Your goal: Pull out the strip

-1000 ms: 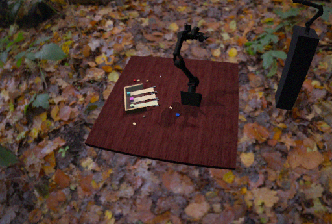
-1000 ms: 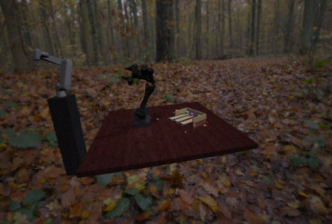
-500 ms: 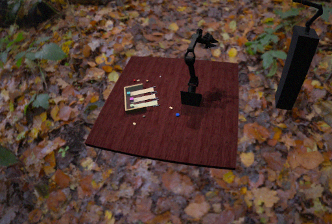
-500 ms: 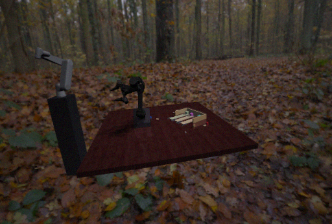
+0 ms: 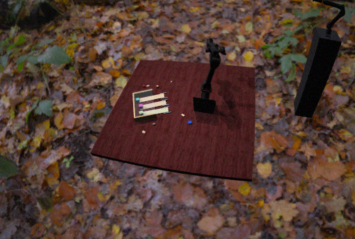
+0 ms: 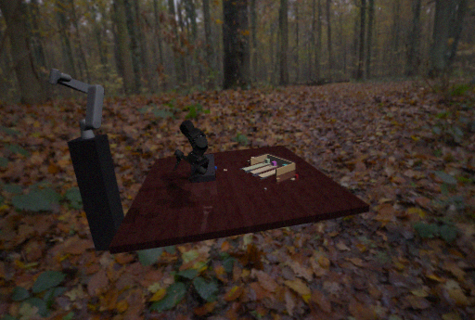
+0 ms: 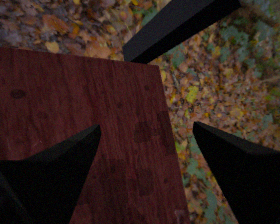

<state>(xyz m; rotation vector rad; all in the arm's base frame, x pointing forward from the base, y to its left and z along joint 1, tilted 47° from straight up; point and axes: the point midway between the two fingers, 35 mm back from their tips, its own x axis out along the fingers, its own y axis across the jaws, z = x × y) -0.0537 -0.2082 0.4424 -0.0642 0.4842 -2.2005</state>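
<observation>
My gripper tip is 56 cm to the right of the strip, 54 cm short of it and 23 cm above it.
</observation>
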